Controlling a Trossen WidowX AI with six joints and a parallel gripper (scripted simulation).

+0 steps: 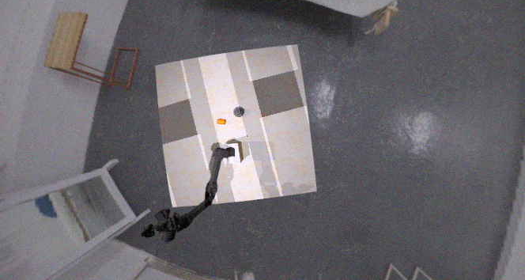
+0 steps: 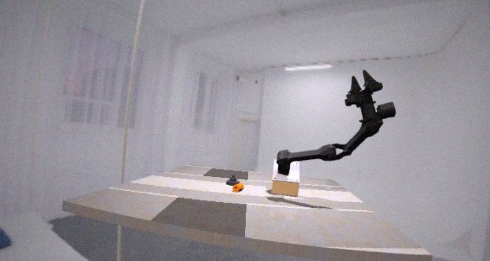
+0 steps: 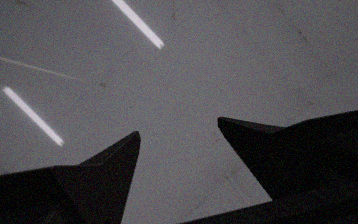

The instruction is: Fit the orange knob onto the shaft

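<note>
The orange knob is 56 cm ahead of my gripper tip, 21 cm to the right of it and 61 cm below it. Also, from my gripper tip: dark round pedestal: 63 cm ahead, 36 cm to the right, 60 cm below.
</note>
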